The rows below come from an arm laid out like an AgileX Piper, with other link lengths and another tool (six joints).
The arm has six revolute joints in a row. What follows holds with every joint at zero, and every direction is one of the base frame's. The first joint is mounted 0.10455 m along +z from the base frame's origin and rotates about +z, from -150 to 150 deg. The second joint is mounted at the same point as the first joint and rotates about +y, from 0 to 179.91 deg. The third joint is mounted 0.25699 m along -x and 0.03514 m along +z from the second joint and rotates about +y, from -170 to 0 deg. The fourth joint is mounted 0.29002 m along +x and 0.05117 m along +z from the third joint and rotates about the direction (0.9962, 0, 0.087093), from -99.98 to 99.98 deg. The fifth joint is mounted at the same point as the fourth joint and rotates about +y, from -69.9 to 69.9 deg. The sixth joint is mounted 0.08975 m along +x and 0.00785 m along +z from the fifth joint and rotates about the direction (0.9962, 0, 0.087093), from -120 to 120 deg. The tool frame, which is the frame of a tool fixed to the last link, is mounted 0.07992 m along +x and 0.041 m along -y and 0.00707 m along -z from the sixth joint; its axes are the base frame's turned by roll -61.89, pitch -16.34 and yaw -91.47 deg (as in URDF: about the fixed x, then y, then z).
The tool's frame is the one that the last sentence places.
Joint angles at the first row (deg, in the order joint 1, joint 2, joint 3, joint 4, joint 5, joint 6):
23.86, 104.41, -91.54, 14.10, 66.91, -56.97
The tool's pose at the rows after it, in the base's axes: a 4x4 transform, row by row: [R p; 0 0 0 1], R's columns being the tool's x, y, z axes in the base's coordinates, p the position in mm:
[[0.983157 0.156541 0.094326 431.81], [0.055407 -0.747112 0.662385 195.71], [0.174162 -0.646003 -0.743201 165.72], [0 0 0 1]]
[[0.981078 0.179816 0.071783 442.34], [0.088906 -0.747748 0.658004 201.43], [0.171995 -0.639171 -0.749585 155.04], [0 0 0 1]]
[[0.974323 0.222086 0.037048 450.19], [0.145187 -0.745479 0.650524 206.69], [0.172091 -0.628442 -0.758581 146.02], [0 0 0 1]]
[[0.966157 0.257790 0.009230 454.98], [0.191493 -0.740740 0.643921 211.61], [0.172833 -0.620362 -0.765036 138.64], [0 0 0 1]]
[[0.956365 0.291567 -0.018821 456.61], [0.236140 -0.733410 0.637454 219.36], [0.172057 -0.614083 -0.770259 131.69], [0 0 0 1]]
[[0.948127 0.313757 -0.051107 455.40], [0.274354 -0.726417 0.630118 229.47], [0.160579 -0.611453 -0.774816 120.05], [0 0 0 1]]
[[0.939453 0.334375 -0.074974 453.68], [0.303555 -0.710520 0.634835 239.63], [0.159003 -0.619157 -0.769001 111.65], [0 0 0 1]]
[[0.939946 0.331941 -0.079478 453.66], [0.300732 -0.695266 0.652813 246.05], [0.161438 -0.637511 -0.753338 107.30], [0 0 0 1]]
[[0.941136 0.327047 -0.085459 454.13], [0.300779 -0.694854 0.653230 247.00], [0.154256 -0.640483 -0.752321 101.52], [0 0 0 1]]
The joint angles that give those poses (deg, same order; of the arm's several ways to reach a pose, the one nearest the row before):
23.86, 107.24, -94.49, 14.60, 67.15, -58.46
23.86, 110.48, -97.01, 14.65, 67.20, -60.44
23.86, 113.14, -99.14, 14.65, 67.67, -63.67
24.01, 115.02, -100.49, 14.65, 67.85, -66.26
24.61, 116.53, -101.43, 14.65, 67.90, -68.32
25.59, 118.21, -101.85, 14.79, 67.67, -69.72
26.39, 119.30, -101.85, 15.70, 66.93, -71.23
26.63, 119.95, -101.85, 17.23, 66.00, -71.67
26.63, 120.63, -101.85, 17.52, 65.74, -71.83

